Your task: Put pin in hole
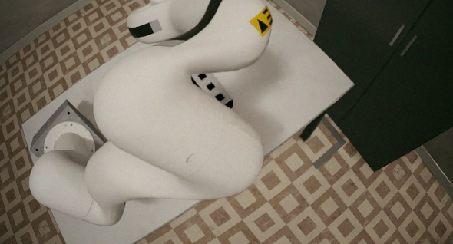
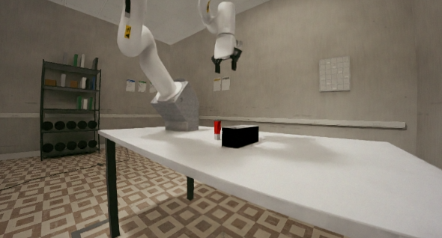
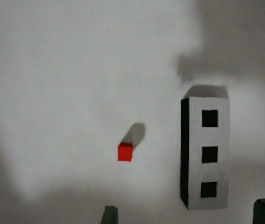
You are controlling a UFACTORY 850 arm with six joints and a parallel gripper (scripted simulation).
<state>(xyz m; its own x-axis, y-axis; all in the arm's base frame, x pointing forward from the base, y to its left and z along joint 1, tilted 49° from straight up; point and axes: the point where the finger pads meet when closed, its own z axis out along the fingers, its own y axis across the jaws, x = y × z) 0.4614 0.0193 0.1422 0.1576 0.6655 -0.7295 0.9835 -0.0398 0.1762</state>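
My gripper is now 5 cm past the pin, 2 cm to the right of it and 26 cm above it. Round my hand: black block: 9 cm ahead, 1 cm to the right, 29 cm below.
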